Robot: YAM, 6 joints.
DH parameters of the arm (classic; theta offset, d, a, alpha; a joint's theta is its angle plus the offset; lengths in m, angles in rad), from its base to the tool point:
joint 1: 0 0.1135 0.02 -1.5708
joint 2: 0 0 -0.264 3.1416
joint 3: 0.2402 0 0.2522 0
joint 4: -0.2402 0 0.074 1.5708
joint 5: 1.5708 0 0 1.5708
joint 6: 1.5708 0.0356 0 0
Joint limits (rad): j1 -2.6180..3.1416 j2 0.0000..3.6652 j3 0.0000..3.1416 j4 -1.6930..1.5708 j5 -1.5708..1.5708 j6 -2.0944..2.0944
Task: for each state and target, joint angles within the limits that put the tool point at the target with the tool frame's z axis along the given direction. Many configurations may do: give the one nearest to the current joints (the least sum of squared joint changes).
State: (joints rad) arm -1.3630 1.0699 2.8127 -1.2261 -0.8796 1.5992
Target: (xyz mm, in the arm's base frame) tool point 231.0 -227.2 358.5 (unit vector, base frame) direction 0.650 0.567 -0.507
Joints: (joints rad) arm -0.8720 1.8266 1.9159 -1.6915 -1.0391 1.5992
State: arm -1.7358 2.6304 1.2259 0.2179 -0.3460 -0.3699
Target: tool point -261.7 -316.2 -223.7 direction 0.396 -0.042 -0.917
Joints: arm -2.2904 3.2687 2.1173 -0.6645 -0.3316 -0.3699
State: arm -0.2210 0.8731 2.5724 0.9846 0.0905 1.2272
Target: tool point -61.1 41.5 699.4 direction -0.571 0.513 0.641
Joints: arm -0.5180 1.4868 2.7718 1.1494 -0.1637 1.2272
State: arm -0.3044 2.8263 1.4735 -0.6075 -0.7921 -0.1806
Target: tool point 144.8 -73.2 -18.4 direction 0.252 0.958 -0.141
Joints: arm -0.6685 2.5370 0.7482 -1.0108 -1.1372 -0.1806
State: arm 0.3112 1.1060 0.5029 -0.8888 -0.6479 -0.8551
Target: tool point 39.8 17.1 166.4 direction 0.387 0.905 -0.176
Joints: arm -0.5264 0.7495 0.2709 -1.6910 -1.3560 -0.8551
